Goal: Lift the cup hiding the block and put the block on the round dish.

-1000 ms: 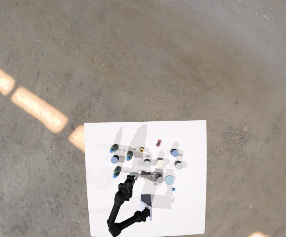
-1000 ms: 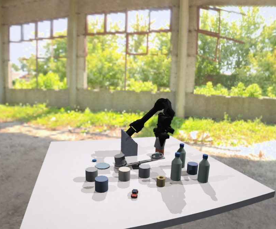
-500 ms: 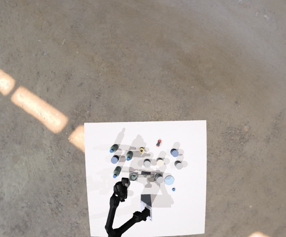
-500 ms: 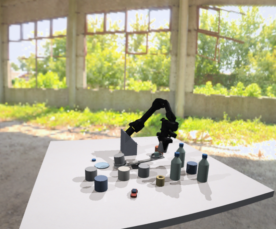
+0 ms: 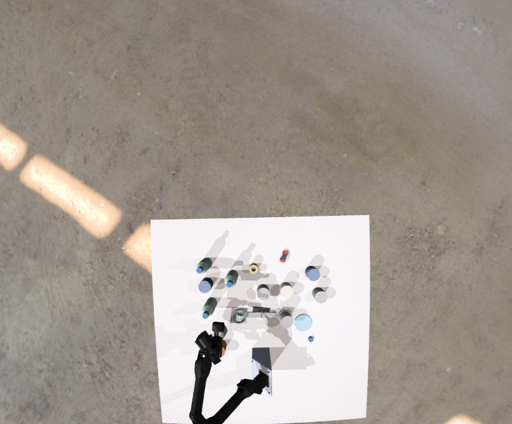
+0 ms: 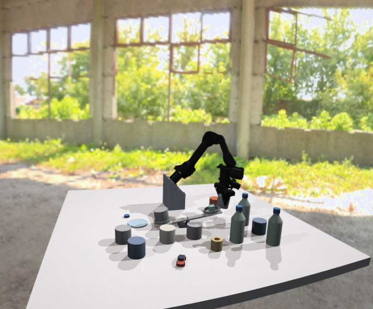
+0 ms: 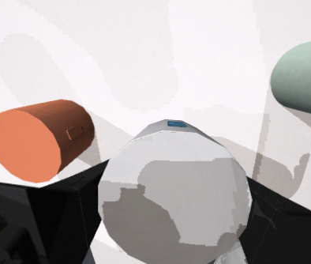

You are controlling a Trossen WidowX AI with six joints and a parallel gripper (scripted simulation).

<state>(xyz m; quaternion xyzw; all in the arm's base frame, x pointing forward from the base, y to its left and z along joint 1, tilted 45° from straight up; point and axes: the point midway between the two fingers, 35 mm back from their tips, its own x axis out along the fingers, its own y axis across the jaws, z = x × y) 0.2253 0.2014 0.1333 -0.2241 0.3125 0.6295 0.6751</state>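
The light blue round dish lies 480 mm to the right of my gripper tip, 70 mm below it and 10 mm behind it. Round my gripper tip: orange cylinder: 110 mm behind, 40 mm below, 20 mm to the left; then small blue disc: 520 mm to the right, 110 mm behind, 70 mm below; then cream cup: 400 mm to the right, 200 mm ahead, 40 mm below.
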